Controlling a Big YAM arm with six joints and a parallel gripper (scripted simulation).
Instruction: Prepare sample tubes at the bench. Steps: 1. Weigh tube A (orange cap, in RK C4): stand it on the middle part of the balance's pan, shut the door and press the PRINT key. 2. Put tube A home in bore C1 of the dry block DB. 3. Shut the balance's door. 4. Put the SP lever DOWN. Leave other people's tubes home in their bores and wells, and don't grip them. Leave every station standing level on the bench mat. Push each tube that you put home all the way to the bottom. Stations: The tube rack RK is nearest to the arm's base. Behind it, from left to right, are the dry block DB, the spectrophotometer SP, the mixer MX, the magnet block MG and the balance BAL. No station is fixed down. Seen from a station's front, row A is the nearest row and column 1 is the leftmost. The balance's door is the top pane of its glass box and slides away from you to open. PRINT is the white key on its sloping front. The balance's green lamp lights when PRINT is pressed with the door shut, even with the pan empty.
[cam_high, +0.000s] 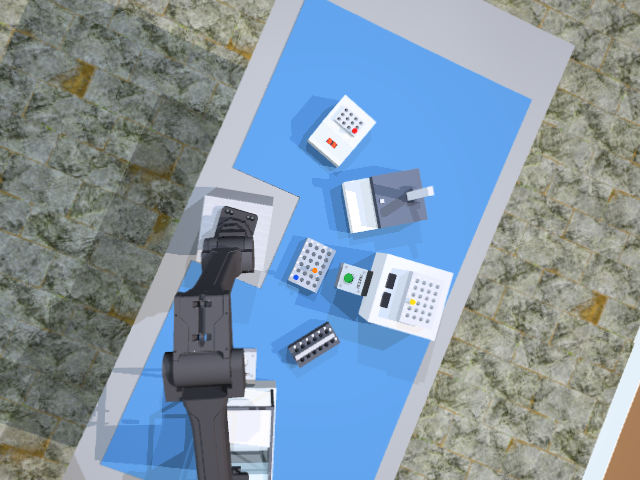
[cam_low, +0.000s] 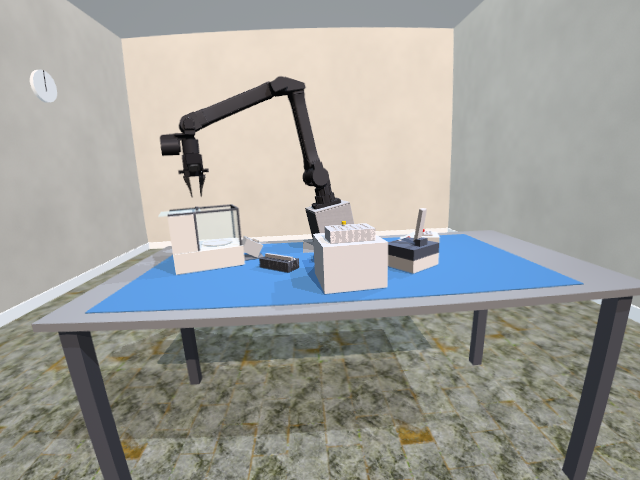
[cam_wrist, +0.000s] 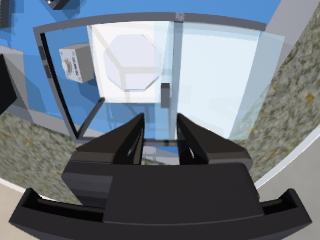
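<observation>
Now: the tube rack RK 490 mm to the left of my hand, 250 mm below it and 60 mm ahead of it. Also, from my hand: white key (200 mm to the left, 200 mm below, 50 mm behind); balance door (50 mm below, 30 mm to the right, 10 mm ahead); black magnet block (280 mm to the left, 240 mm below, 130 mm ahead).
</observation>
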